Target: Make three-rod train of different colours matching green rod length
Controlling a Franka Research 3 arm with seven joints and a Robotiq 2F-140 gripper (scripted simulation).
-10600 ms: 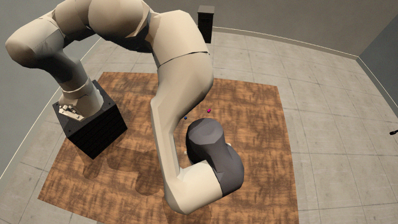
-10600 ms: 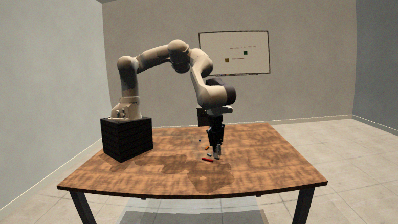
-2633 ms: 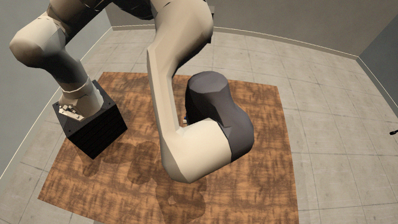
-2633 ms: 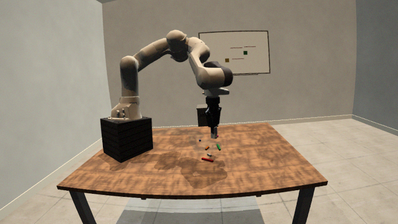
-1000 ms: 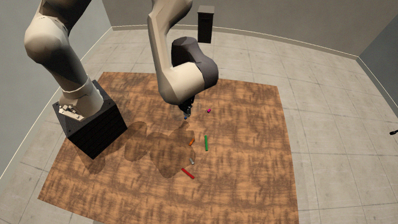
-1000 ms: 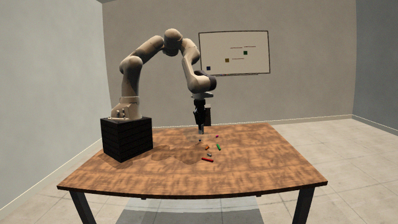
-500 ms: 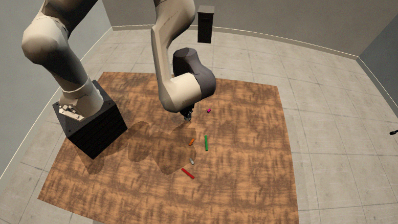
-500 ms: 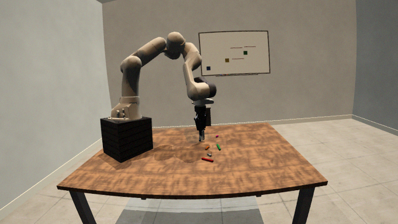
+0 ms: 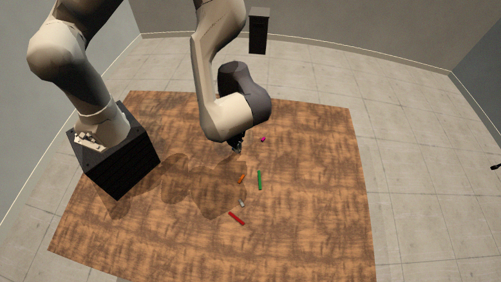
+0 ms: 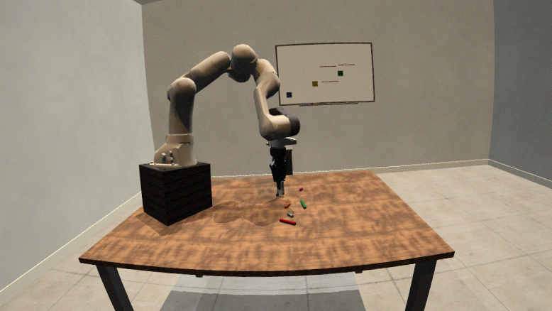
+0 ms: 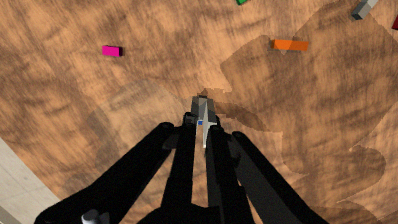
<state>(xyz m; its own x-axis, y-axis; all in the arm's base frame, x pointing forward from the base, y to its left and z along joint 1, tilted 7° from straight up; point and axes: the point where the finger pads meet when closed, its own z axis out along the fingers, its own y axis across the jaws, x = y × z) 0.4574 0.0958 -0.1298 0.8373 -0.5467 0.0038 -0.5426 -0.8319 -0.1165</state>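
Now: hand 2 cm past the blue rod, 1 cm to the right of it and 4 cm above it. Also, from my hand: magenta rod (11 cm ahead, 7 cm to the left, 4 cm below); green rod (10 cm ahead, 12 cm to the right, 4 cm below); orange rod (3 cm ahead, 12 cm to the right, 4 cm below).
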